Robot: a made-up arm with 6 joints.
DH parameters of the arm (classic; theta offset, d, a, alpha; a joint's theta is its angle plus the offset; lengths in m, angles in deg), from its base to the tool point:
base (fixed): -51.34 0 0.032 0
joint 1: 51.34 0.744 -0.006 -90
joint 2: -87.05 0 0.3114 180
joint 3: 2.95 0.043 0.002 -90
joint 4: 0 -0.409 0.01 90
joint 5: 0 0.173 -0.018 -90
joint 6: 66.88 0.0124 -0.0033 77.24
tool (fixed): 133.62 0.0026 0 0
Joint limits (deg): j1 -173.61..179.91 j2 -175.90..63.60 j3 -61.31..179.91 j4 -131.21..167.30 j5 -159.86..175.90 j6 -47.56..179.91
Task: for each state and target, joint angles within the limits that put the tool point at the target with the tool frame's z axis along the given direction. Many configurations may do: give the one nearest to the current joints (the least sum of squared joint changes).
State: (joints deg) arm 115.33 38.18 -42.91 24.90 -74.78 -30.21
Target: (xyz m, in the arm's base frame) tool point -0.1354 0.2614 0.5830 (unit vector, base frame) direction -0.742 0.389 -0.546
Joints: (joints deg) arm 145.16 36.54 -60.30 51.55 -51.45 -17.29
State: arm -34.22 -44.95 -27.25 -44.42 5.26 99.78
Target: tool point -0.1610 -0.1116 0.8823 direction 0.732 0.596 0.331
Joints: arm -82.85 -94.19 -61.31 -28.43 9.22 104.90
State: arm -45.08 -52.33 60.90 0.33 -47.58 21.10
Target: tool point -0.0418 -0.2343 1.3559 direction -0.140 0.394 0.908
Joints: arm -26.34 -31.94 22.43 9.27 -47.75 32.72
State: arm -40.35 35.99 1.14 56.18 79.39 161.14
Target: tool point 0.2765 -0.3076 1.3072 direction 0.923 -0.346 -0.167
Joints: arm -26.10 -5.36 10.59 55.18 93.43 178.41
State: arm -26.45 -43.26 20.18 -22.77 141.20 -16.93
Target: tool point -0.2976 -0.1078 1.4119 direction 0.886 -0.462 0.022
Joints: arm -24.51 -43.71 61.19 -28.82 149.15 -8.70
